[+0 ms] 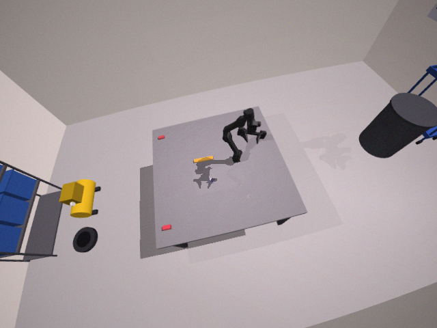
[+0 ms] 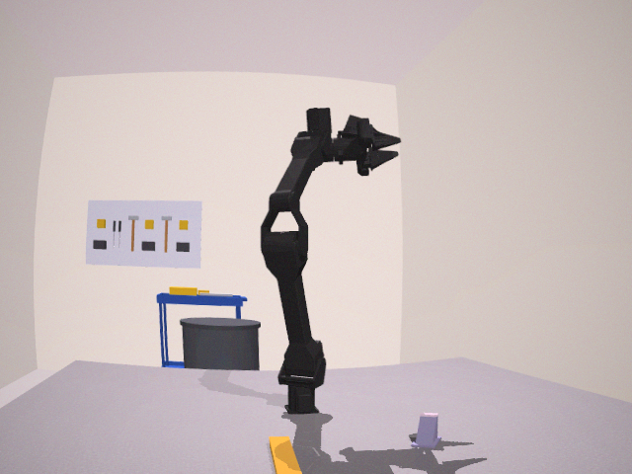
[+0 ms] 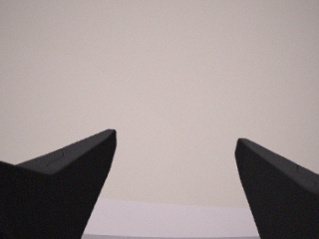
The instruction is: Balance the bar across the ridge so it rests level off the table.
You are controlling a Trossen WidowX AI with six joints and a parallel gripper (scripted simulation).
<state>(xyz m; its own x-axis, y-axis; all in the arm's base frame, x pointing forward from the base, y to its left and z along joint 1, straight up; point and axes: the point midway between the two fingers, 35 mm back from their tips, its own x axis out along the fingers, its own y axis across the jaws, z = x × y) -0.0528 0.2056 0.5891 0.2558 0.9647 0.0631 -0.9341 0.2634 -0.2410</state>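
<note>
Now: gripper tip 580 mm above the orange bar, 360 mm short of it and 320 mm to the left of it.
</note>
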